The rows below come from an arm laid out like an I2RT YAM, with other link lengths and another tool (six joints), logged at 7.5 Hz.
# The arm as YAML. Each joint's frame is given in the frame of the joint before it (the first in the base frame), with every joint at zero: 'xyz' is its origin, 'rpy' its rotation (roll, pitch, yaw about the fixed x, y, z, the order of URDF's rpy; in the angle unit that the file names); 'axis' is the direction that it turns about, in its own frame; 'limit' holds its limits. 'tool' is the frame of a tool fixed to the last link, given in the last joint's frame.
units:
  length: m
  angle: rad
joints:
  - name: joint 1
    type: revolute
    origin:
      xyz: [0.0, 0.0, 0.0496]
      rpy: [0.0, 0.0, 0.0]
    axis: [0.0, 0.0, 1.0]
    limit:
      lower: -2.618
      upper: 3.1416
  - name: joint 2
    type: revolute
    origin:
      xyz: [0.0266, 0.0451, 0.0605]
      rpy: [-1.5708, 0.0, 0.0]
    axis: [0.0, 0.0, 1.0]
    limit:
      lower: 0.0
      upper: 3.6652
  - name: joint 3
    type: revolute
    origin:
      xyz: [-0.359, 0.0, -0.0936]
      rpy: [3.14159, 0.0, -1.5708]
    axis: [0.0, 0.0, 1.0]
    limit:
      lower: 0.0
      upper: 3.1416
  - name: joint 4
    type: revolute
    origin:
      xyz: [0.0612, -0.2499, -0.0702]
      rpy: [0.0, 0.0, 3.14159]
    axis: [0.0, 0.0, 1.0]
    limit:
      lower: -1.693
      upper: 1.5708
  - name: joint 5
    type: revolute
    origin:
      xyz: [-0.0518, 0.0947, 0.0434]
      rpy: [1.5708, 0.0, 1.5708]
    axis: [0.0, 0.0, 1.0]
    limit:
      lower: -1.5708
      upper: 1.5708
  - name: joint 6
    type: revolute
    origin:
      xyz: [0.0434, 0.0, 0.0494]
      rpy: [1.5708, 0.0, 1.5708]
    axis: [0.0, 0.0, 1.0]
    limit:
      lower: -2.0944
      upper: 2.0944
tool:
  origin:
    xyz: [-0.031, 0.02, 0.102]
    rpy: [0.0, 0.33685, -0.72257]
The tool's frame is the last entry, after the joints.
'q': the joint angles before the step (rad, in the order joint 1, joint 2, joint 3, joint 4, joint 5, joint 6). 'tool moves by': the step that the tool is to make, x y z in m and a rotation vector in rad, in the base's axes. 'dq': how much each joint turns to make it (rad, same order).
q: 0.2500 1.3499 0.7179 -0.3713 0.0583 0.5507
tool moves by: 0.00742 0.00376 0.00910 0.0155 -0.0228 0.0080
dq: 0.0000 0.0031 0.0245 0.0046 -0.0122 -0.0015
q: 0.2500 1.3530 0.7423 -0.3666 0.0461 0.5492
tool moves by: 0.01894 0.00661 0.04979 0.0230 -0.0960 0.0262
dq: -0.0015 -0.0276 0.1256 -0.0536 -0.0155 -0.0230
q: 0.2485 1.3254 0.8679 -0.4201 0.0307 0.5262
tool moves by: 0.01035 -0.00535 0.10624 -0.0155 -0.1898 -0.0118
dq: 0.0000 -0.0781 0.2541 -0.1500 0.0520 -0.0352
